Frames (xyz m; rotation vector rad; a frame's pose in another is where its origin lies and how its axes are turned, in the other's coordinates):
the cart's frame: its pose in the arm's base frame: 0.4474 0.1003 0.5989 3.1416 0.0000 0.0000
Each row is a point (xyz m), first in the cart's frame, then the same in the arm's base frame.
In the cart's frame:
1: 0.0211 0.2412 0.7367
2: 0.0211 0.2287 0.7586
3: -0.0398 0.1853 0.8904
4: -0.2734 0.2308 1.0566
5: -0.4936 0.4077 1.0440
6: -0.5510 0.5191 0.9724
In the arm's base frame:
1: 0.4685 -0.1409 -0.1378
2: 0.4685 -0.1284 -0.1597
3: 0.4076 -0.0850 -0.2915
4: 0.1740 -0.1305 -0.4577
5: -0.0462 -0.3074 -0.4451
6: -0.1036 -0.4188 -0.3735

